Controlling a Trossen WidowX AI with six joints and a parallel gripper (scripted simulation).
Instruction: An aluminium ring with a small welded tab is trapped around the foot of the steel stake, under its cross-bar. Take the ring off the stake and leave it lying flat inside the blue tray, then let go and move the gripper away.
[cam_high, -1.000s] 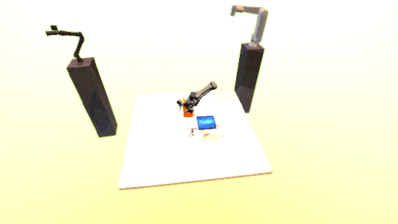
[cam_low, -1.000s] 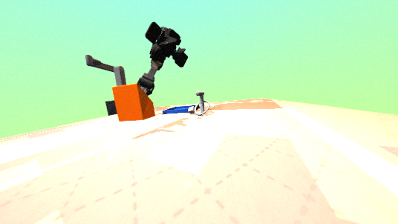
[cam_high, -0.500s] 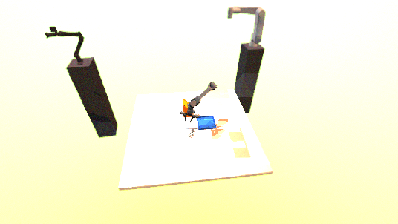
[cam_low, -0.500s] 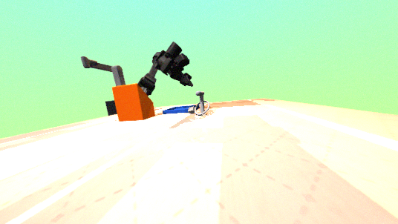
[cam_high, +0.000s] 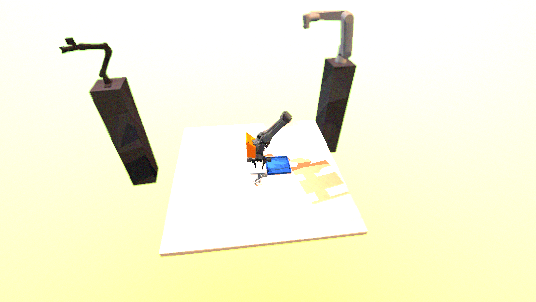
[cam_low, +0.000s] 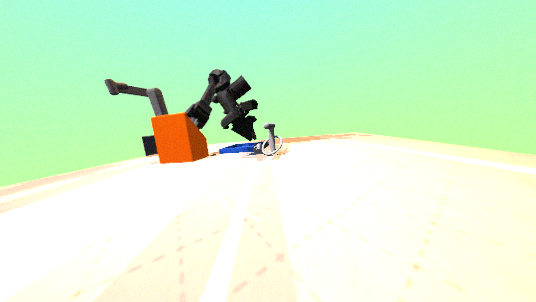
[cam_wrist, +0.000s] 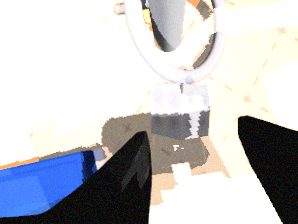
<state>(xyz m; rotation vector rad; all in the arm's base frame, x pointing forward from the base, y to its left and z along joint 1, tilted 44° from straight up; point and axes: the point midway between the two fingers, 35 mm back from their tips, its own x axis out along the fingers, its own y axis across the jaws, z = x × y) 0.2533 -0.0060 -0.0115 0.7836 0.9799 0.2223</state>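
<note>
My gripper tip is now 60 mm short of the aluminium ring, 20 mm to the left of it and 20 mm above it. Also, from my gripper tip: blue tray: 170 mm to the left, 80 mm behind, 50 mm below.
</note>
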